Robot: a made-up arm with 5 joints.
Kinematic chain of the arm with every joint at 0, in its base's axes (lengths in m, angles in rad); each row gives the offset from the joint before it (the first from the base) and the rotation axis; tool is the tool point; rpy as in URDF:
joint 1: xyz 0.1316 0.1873 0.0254 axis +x
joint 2: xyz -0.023 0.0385 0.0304 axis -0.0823 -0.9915 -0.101
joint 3: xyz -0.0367 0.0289 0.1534 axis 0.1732 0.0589 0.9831
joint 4: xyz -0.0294 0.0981 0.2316 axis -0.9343 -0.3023 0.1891
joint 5: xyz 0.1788 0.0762 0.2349 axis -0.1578 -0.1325 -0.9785
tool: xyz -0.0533 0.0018 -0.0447 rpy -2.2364 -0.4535 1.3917
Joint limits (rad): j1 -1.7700..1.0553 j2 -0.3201..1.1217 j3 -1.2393..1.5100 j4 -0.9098..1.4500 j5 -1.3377..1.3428
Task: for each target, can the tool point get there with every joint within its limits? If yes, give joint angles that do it. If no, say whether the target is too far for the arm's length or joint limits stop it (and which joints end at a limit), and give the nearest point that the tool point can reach.
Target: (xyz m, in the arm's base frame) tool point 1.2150 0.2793 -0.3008
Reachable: no: too far | nearest point 0.5371 0.4445 -0.2087 | short by 0.704 m
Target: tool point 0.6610 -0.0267 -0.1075
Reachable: no: joint limits stop it (at a limit: joint 1, joint 2, joint 3, joint 4, joint 5) | nearest point 0.4952 0.3528 -0.1920 | short by 0.423 m
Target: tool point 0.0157 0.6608 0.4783
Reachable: yes | joints -0.5210 0.0421 1.0244 0.0174 -0.3081
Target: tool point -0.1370 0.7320 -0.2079
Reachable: yes | joints -1.3990 0.1789 0.5909 0.9487 -0.4238
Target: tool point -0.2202 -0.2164 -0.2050
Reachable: no: joint limits stop it (at a limit: joint 1, joint 2, joint 4) | nearest point -0.3504 0.0548 -0.2328 | short by 0.302 m
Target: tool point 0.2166 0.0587 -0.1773
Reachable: no: joint limits stop it (at a limit: joint 1, joint 2, joint 4) | nearest point 0.4397 0.3554 -0.2945 | short by 0.389 m
